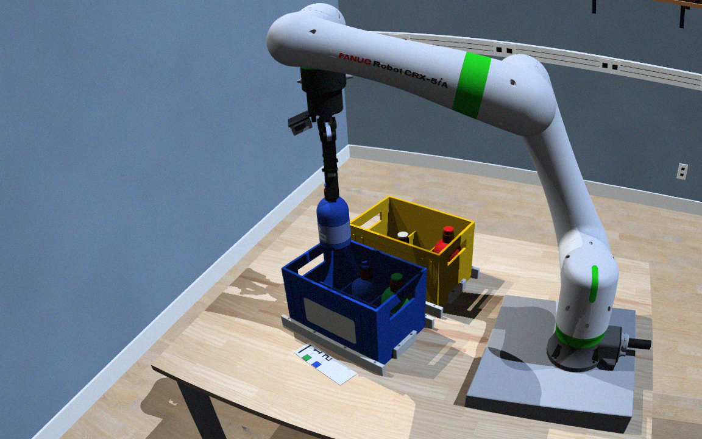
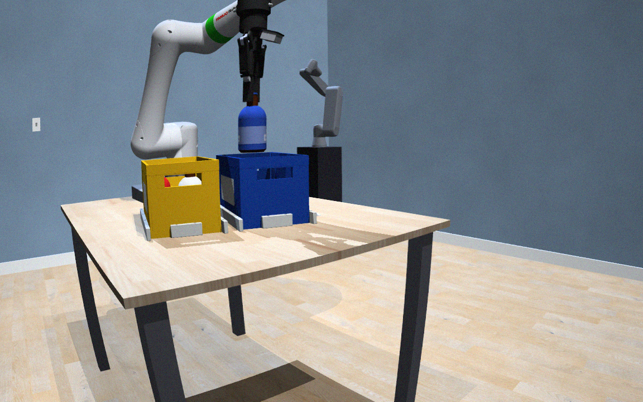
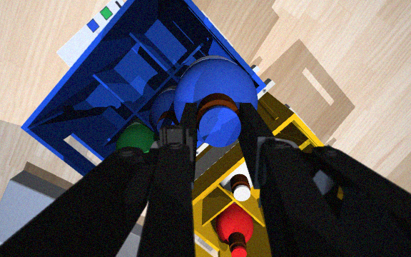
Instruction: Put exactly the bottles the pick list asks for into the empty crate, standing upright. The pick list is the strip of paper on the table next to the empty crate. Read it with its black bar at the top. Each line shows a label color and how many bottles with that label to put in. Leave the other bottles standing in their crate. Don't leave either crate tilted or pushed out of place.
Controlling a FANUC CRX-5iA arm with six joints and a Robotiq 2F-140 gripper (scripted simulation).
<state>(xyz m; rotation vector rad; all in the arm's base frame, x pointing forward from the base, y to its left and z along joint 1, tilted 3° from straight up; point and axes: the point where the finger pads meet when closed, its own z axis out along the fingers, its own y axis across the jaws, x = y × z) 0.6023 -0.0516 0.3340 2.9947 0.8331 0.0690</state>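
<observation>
Now: hand 7 cm past the blue crate, 7 cm to the right of it and 27 cm above it. The rest, counted from my hand: green-label bottle (17 cm behind, 5 cm to the left, 26 cm below); then yellow crate (13 cm behind, 17 cm to the right, 27 cm below); then white-label bottle (12 cm behind, 13 cm to the right, 26 cm below).
</observation>
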